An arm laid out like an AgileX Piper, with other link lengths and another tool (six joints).
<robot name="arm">
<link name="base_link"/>
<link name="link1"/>
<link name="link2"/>
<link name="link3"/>
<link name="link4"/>
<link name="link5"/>
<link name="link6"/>
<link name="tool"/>
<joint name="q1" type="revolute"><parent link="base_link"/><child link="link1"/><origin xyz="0 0 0.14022"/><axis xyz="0 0 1"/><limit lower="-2.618" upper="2.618"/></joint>
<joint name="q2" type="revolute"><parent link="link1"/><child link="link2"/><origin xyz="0 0 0"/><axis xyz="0 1 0"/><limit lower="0" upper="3.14"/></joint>
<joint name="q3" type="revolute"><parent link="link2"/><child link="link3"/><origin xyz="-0.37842 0 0.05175"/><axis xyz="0 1 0"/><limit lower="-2.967" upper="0"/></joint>
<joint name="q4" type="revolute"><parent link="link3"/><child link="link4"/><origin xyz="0.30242 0 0.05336"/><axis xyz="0.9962 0 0.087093"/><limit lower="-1.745" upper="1.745"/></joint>
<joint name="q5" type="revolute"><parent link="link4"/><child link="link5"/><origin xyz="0 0 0"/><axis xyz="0 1 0"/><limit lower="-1.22" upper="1.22"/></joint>
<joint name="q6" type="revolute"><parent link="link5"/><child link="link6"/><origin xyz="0.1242 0 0.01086"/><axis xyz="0.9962 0 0.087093"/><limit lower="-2.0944" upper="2.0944"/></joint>
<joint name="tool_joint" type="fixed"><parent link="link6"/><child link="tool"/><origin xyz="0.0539 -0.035 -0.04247" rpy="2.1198 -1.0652 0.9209"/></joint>
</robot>
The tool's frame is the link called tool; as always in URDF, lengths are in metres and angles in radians.
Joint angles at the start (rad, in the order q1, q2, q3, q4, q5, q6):
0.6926 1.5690 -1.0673 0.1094 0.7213 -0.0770
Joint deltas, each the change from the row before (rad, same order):
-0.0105 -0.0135 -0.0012 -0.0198 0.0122 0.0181
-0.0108 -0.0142 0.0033 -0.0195 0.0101 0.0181
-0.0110 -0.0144 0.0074 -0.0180 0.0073 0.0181
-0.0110 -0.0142 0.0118 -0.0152 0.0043 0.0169
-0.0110 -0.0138 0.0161 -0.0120 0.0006 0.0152
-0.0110 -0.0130 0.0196 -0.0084 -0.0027 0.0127
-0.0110 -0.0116 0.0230 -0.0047 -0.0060 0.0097
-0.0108 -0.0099 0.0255 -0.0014 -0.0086 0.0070
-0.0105 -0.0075 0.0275 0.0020 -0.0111 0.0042
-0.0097 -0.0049 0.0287 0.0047 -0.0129 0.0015
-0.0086 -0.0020 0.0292 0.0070 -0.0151 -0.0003
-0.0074 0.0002 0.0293 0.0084 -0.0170 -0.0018
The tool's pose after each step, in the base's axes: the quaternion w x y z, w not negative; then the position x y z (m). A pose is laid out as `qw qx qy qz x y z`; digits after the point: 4 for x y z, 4 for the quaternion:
0.0403 0.8528 0.5179 0.0533 0.3028 0.2148 0.2452
0.0458 0.8573 0.5099 0.0535 0.3028 0.2071 0.2493
0.0507 0.8621 0.5013 0.0531 0.3020 0.1990 0.2521
0.0548 0.8670 0.4926 0.0518 0.3004 0.1909 0.2534
0.0579 0.8718 0.4839 0.0500 0.2981 0.1829 0.2531
0.0599 0.8764 0.4756 0.0476 0.2952 0.1752 0.2514
0.0608 0.8806 0.4678 0.0443 0.2918 0.1679 0.2482
0.0609 0.8846 0.4607 0.0402 0.2880 0.1610 0.2435
0.0600 0.8882 0.4542 0.0351 0.2839 0.1546 0.2374
0.0585 0.8913 0.4487 0.0290 0.2795 0.1489 0.2302
0.0564 0.8940 0.4439 0.0224 0.2750 0.1440 0.2221
0.0540 0.8964 0.4397 0.0155 0.2705 0.1397 0.2133

